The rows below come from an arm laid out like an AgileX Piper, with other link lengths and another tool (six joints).
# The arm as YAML. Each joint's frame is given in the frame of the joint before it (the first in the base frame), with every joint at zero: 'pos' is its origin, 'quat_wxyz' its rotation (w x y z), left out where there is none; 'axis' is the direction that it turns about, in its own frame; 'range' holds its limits. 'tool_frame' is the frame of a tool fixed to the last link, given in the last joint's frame.
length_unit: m
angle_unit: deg
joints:
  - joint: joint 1
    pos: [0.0, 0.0, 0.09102]
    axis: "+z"
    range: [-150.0, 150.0]
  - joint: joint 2
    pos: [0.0, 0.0, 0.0]
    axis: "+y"
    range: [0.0, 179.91]
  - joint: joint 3
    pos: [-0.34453, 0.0, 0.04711]
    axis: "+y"
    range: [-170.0, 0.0]
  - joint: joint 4
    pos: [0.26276, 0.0, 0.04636]
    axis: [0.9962, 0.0, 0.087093]
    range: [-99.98, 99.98]
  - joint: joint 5
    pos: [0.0, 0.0, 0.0]
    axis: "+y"
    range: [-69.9, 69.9]
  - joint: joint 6
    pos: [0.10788, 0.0, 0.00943]
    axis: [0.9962, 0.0, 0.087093]
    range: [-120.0, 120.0]
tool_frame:
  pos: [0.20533, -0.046, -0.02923]
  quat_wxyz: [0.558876, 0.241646, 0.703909, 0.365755]
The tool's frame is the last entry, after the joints.
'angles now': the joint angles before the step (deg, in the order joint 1, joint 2, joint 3, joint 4, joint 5, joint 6). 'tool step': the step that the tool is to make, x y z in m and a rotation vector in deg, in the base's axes. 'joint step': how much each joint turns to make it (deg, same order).
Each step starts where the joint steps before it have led.
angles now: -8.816 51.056 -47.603 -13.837 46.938 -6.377
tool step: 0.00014 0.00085 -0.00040 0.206 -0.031 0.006
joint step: 0.002 0.000 -0.001 0.207 0.002 0.001
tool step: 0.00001 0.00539 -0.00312 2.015 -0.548 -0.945
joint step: -0.003 0.000 0.001 1.091 -0.003 1.403
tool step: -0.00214 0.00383 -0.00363 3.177 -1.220 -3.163
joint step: 0.004 0.000 0.000 0.124 0.001 4.563
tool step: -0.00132 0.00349 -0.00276 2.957 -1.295 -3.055
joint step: -0.001 0.001 0.000 0.001 -0.133 4.442
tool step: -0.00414 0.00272 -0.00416 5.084 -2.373 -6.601
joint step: -0.002 0.000 -0.001 -1.293 -0.001 9.496
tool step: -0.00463 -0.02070 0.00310 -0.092 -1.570 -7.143
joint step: -0.003 0.912 0.000 -7.125 -0.246 10.392
